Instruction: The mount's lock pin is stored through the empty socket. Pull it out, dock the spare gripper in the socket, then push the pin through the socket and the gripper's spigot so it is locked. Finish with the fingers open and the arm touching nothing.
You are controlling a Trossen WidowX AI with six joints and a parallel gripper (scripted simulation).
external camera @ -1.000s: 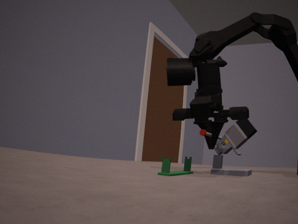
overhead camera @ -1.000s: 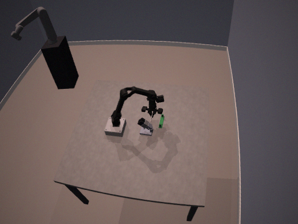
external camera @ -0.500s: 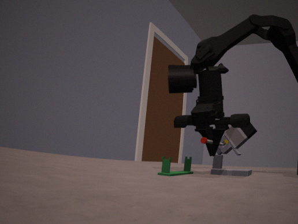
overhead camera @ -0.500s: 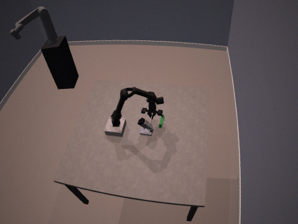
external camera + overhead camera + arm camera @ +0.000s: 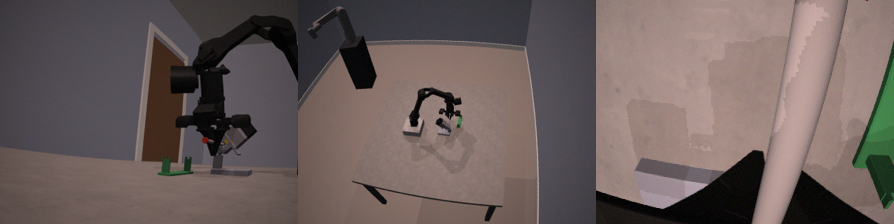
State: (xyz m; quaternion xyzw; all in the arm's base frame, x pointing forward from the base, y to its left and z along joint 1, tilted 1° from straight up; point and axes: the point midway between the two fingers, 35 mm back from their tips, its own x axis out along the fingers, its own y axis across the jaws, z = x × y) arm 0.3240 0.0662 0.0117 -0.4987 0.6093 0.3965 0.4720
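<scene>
Right now my gripper tip is 3 cm past the grey mount and 10 cm to the left of it. Also, from my gripper tip: green cradle: 9 cm ahead, 1 cm to the left, 3 cm below; spare gripper: 6 cm behind, 9 cm to the right, 6 cm above.
</scene>
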